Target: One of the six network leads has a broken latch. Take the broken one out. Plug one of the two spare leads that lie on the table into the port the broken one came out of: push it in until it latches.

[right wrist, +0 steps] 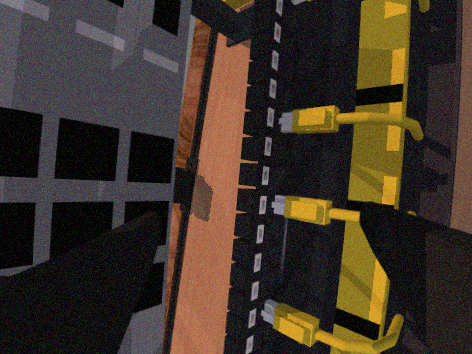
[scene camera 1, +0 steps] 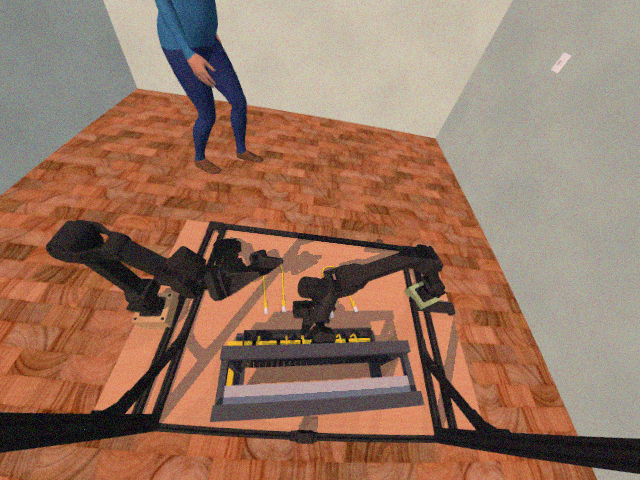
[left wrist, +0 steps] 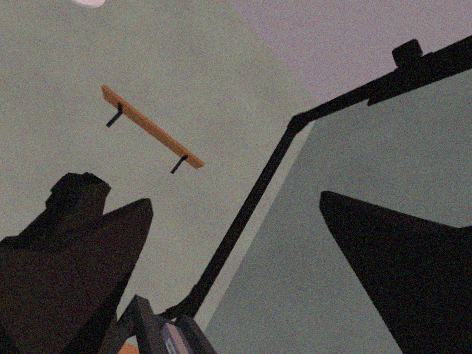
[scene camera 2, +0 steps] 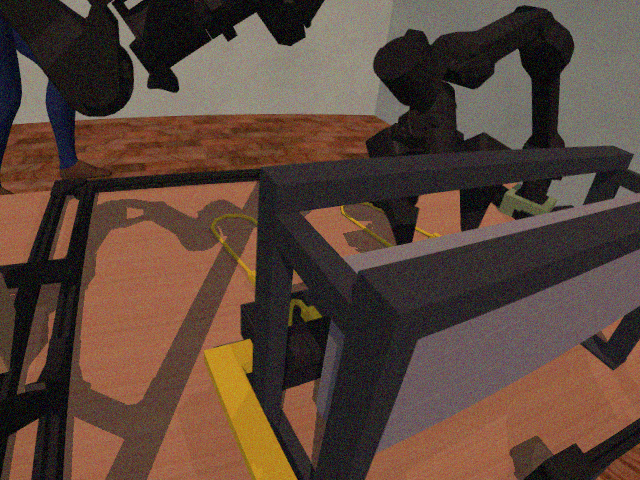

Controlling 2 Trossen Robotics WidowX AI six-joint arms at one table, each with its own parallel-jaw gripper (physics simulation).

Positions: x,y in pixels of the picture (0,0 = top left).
Labels:
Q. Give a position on a rack top bar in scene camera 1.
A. At 268,410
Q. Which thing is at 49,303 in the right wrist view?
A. My right gripper.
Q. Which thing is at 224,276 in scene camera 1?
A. My left gripper.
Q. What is my left gripper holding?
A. Nothing.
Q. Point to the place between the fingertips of my right gripper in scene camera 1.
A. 305,344

